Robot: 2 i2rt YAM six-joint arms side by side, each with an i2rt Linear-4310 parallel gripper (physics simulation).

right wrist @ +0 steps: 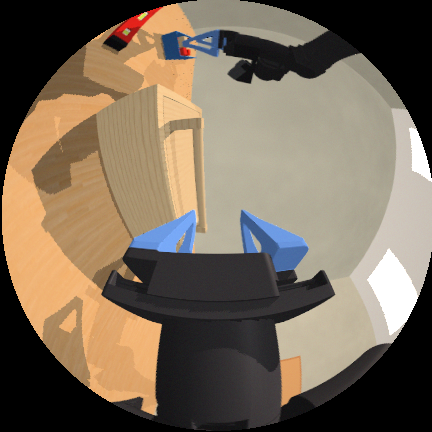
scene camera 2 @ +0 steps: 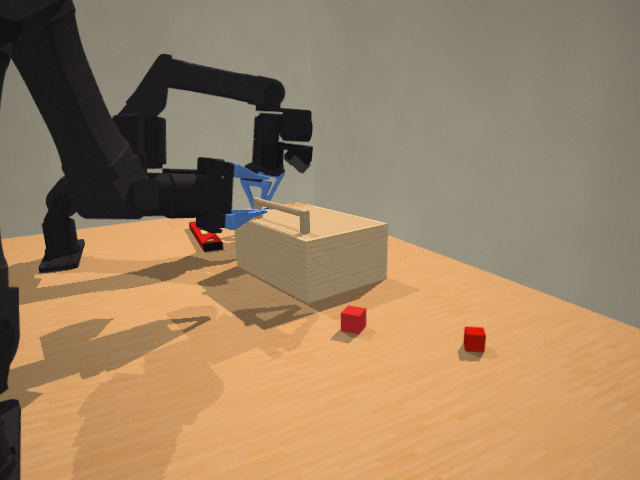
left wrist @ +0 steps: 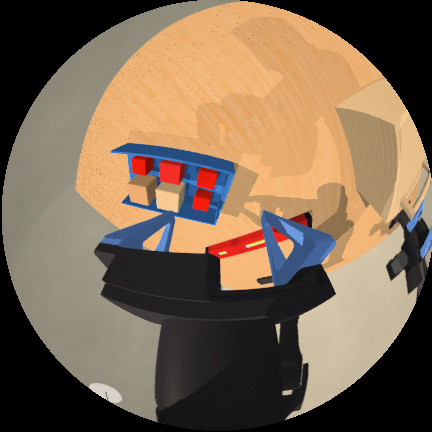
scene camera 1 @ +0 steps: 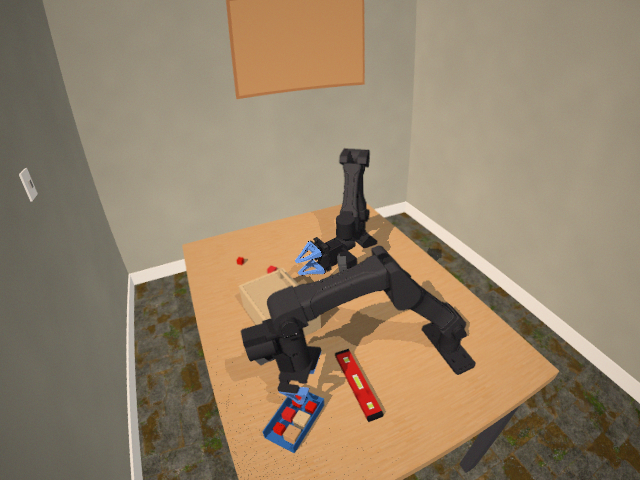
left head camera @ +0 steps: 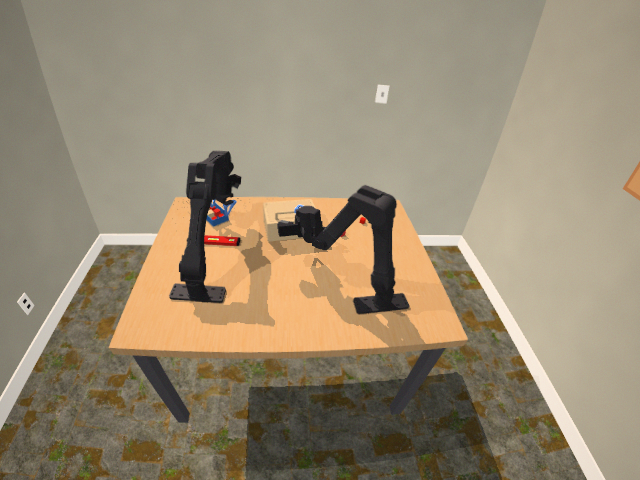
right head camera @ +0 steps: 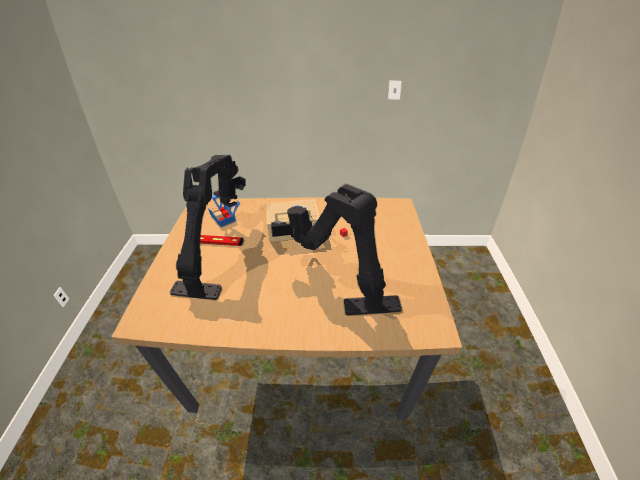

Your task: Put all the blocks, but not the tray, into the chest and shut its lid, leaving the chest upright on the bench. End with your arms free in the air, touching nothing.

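Frame: origin at the left arm's base, x ahead, y left, z up, level; millimetres.
Seen in the pictures: left gripper, fingertip midpoint: (right wrist: 189, 41) (left wrist: 217, 214) (scene camera 1: 306, 388) (left head camera: 219, 211) (right head camera: 226, 212); right gripper, fingertip midpoint: (right wrist: 217, 214) (scene camera 2: 266, 194) (scene camera 1: 297, 268); left arm's base, origin of the base link: (scene camera 2: 64, 256) (scene camera 1: 447, 346) (left head camera: 197, 293) (right head camera: 195, 290); right arm's base, origin of the base link: (left wrist: 399, 213) (left head camera: 381, 304) (right head camera: 372, 306).
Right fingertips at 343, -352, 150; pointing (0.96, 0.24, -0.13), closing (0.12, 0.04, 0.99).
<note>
Offsets run from my right fingertips to a thing's middle, as dx, dy, dz. "spot": to the spot under its first point. Level surfaces: height alone.
The wooden chest {+80, +39, -86} (scene camera 2: 268, 258) (right wrist: 127, 165) stands upright, lid down, handle {spot: +28, +13, -23} (scene camera 2: 281, 206) (right wrist: 201, 175) on top. Its inside is hidden. My right gripper (right wrist: 217, 214) (scene camera 1: 298, 267) is partly open and empty, fingertips close by the handle. My left gripper (left wrist: 217, 214) (scene camera 1: 297, 395) is wide open and empty, above one end of the blue tray {+142, +410, -132} (left wrist: 175, 152) (scene camera 1: 279, 443). The tray holds several red blocks, such as one {+152, +393, -135} (left wrist: 171, 171) in the left wrist view, and two tan blocks {+160, +451, -131} (left wrist: 141, 190) {+127, +421, -131} (left wrist: 170, 196). Two loose red blocks {+50, -192, -137} (scene camera 2: 353, 319) {+154, -301, -139} (scene camera 2: 474, 339) lie on the table beside the chest.
A red spirit level {-46, +362, -142} (scene camera 1: 359, 384) (left head camera: 222, 240) lies on the table {dz -150} (left head camera: 289, 330) near the tray. In scene camera 1, the left arm passes in front of part of the chest. A wall stands behind the table's far edge.
</note>
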